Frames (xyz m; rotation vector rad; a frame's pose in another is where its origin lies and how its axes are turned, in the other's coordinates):
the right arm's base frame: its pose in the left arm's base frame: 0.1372 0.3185 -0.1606 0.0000 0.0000 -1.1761
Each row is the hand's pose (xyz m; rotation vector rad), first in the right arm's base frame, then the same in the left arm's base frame.
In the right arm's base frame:
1: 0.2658 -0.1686 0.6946 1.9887 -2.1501 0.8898
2: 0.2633 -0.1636 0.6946 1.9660 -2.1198 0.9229
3: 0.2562 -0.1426 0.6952 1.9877 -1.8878 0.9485
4: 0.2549 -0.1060 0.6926 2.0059 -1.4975 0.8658
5: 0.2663 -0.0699 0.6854 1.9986 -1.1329 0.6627
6: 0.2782 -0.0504 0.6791 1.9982 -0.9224 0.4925
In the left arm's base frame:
1: 0.0838 0.0083 0.5340 0.4227 -2.6466 0.6148
2: 0.0874 0.0125 0.5340 0.4200 -2.6074 0.6193
3: 0.1041 0.0272 0.5346 0.5566 -2.4531 0.5455
4: 0.1374 0.0424 0.5320 0.7841 -2.2065 0.3281
5: 0.1751 0.0458 0.5248 0.9961 -1.9754 0.0278
6: 0.1977 0.0423 0.5185 1.1316 -1.8446 -0.1810

